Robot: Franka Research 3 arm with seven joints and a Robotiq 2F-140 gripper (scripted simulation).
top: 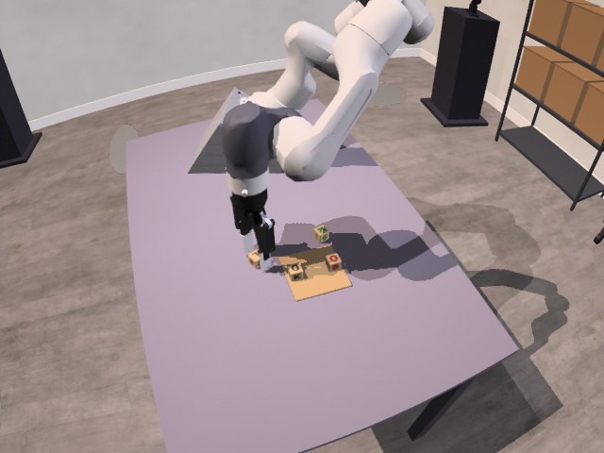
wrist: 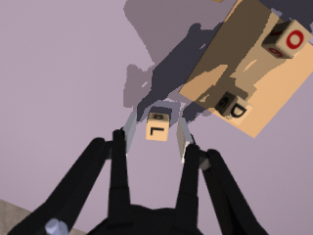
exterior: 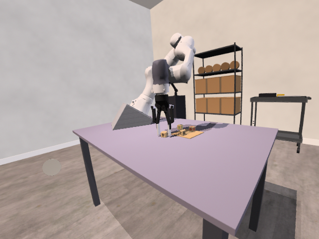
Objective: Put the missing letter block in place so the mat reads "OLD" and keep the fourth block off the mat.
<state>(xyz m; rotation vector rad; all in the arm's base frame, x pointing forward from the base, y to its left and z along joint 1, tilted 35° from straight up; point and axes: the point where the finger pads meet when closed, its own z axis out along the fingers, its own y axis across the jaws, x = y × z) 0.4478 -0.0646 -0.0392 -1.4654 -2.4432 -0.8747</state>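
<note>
Right now the wooden block is 3 cm below my hand. The rest, counted from my hand: tan mat 13 cm to the left, 6 cm ahead, 4 cm below.
</note>
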